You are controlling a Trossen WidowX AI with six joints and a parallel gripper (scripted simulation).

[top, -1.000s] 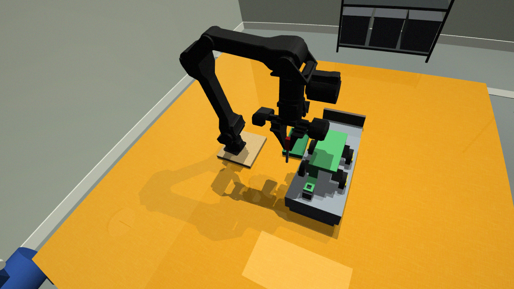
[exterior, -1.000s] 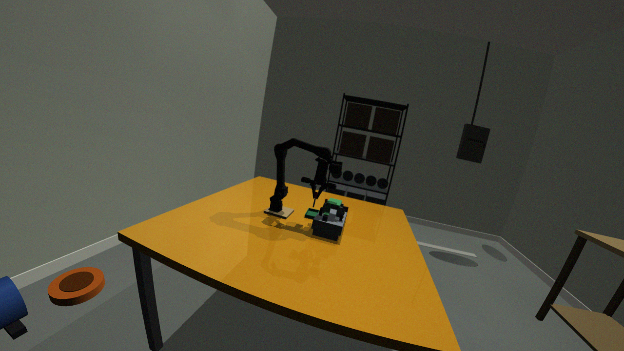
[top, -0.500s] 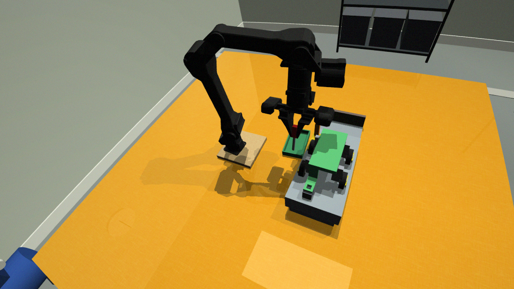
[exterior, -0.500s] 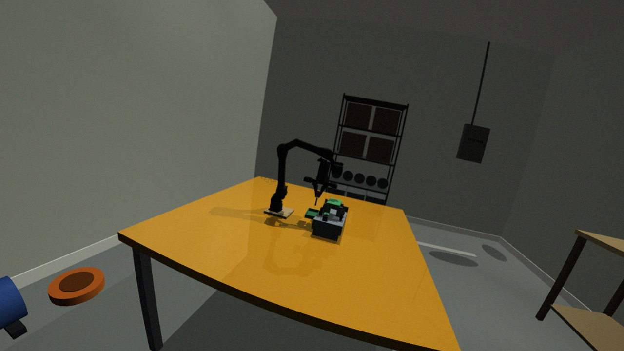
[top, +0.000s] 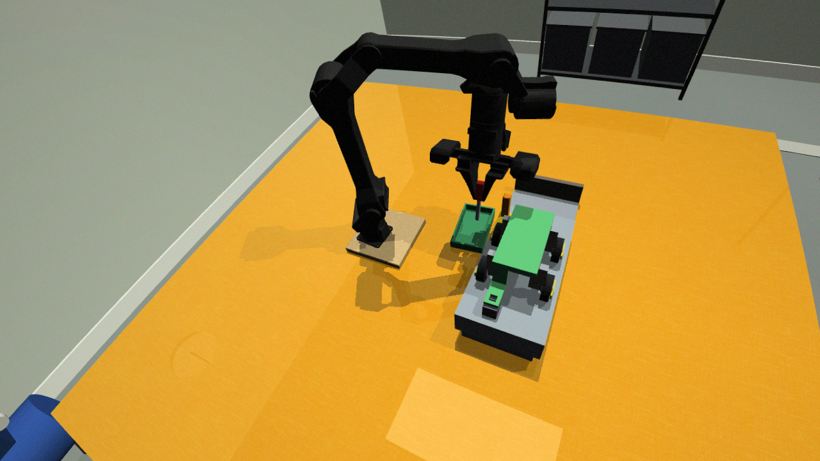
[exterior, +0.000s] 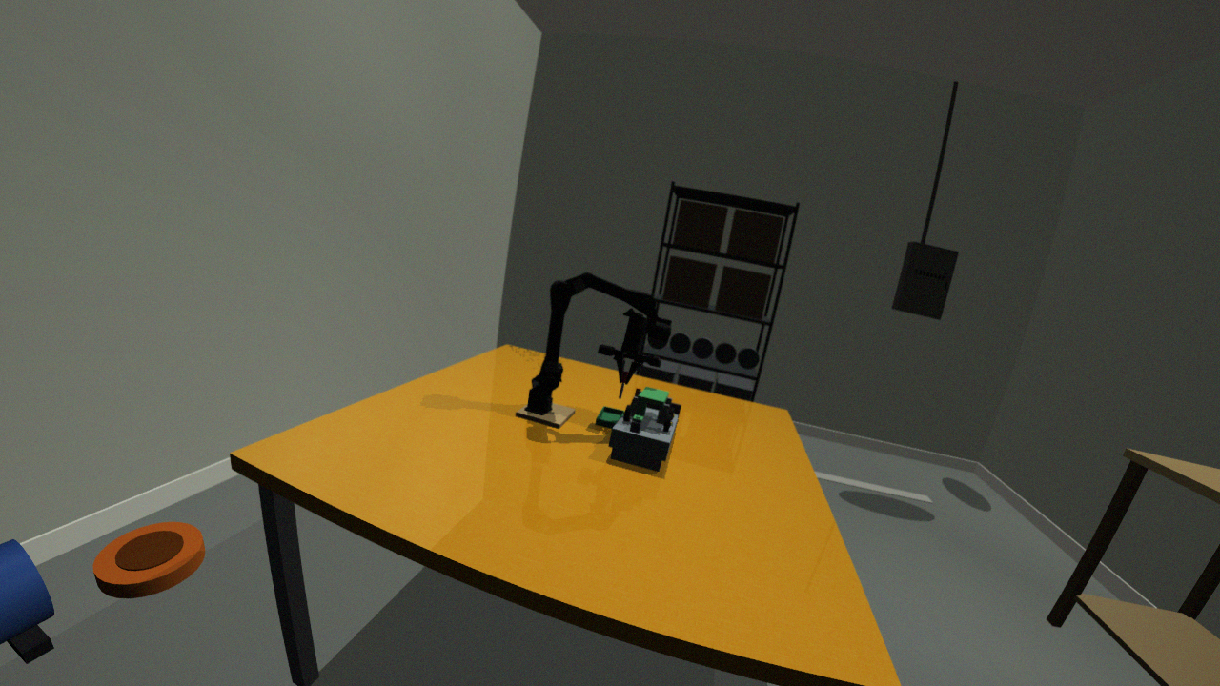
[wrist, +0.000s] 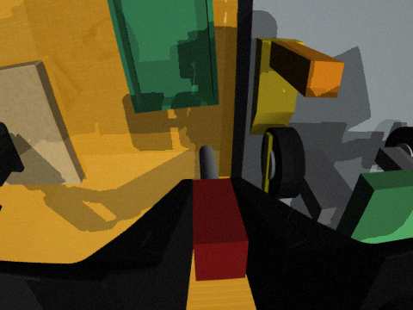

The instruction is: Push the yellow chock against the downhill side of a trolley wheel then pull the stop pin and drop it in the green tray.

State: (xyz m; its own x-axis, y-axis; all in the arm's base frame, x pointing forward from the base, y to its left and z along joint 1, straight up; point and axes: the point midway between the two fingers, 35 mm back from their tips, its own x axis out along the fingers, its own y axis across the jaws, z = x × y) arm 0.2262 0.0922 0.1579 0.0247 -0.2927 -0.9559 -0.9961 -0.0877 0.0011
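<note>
The green tray is 15 cm below my gripper tip, 3 cm to the left of it and 3 cm behind it. Round my gripper tip: yellow chock: 6 cm below, 4 cm ahead, 2 cm to the left; red-headed stop pin: right at my gripper tip; green-topped trolley: 11 cm ahead, 7 cm to the right, 3 cm below.
</note>
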